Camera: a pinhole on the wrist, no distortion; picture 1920 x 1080 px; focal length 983.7 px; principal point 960.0 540.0 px. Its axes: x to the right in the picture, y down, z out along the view. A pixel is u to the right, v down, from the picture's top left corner.
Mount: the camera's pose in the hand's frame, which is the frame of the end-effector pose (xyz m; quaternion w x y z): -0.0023 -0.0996 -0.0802 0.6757 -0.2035 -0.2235 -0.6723
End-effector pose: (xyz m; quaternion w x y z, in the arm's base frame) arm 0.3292 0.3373 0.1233 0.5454 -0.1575 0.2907 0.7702
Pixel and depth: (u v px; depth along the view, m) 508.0 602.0 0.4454
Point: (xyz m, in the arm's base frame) 0.0344 0.3744 0.3353
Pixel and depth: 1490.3 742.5 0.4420
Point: 0.3700 0.6633 0.3991
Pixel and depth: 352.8 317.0 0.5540
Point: -0.0707 0.2203 0.4749
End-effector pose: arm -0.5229 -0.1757 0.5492 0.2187 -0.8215 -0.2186 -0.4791
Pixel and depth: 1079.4 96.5 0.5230
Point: -0.2911 -0.1171 0.1356
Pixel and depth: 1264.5 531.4 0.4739
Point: -0.2311 0.0009 0.3488
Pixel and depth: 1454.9 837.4 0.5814
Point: -0.0619 0.1720 0.4341
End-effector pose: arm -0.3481 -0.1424 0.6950 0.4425 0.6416 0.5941 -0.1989
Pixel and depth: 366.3 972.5 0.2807
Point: -0.1192 -0.1001 0.6441
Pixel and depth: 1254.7 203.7 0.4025
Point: -0.2659 -0.4813 0.6575
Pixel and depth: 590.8 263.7 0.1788
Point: -0.2994 -0.1913 0.7451
